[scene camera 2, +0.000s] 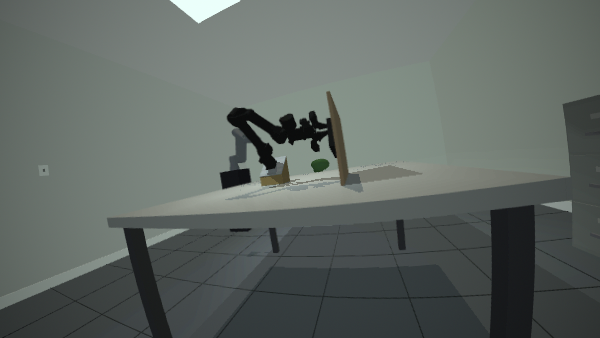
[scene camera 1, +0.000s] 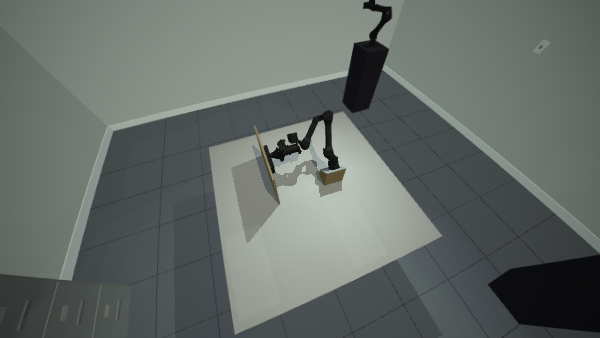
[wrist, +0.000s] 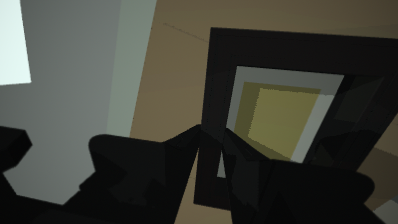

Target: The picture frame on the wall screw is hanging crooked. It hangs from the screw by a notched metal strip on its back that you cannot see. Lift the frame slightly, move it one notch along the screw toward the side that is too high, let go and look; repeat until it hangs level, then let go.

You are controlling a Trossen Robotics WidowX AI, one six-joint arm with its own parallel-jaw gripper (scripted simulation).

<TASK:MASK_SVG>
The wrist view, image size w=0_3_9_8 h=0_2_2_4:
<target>my gripper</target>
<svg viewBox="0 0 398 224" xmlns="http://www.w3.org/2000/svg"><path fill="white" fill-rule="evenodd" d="M226 128L222 145L222 156L232 224L386 224L364 205L375 188L373 180L367 175L358 171L354 172L269 159L229 128ZM201 124L197 124L164 142L108 134L93 136L88 142L88 150L95 172L79 186L80 191L76 192L63 205L20 196L15 193L3 172L17 166L28 153L32 144L26 130L0 126L0 224L174 224L198 152Z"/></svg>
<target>picture frame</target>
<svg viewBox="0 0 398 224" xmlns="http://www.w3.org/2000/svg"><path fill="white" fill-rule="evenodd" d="M193 204L230 211L222 156L222 145L226 128L229 128L269 159L357 172L367 158L367 155L398 114L398 39L211 27Z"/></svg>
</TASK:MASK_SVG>
